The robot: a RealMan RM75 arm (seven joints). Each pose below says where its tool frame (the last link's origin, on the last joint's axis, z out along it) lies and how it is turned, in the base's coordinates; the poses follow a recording.
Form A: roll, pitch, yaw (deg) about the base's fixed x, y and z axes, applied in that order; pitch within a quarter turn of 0, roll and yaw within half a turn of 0; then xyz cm.
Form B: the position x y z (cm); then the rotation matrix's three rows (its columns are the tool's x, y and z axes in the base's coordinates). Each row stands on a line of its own. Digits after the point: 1 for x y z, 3 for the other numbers.
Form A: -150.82 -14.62 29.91 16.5 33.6 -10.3
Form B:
16.5 33.6 -10.3
0.839 0.542 -0.052
0.482 -0.695 0.533
0.252 -0.472 -0.845

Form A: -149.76 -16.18 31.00 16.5 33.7 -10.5
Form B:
16.5 33.7 -10.5
0.823 0.565 -0.053
0.495 -0.668 0.556
0.279 -0.484 -0.830

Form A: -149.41 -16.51 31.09 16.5 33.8 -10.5
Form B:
16.5 33.8 -10.5
0.821 0.568 -0.053
0.495 -0.663 0.562
0.284 -0.488 -0.825

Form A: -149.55 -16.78 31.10 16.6 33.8 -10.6
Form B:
16.6 33.8 -10.6
0.820 0.571 -0.049
0.495 -0.663 0.562
0.289 -0.485 -0.825

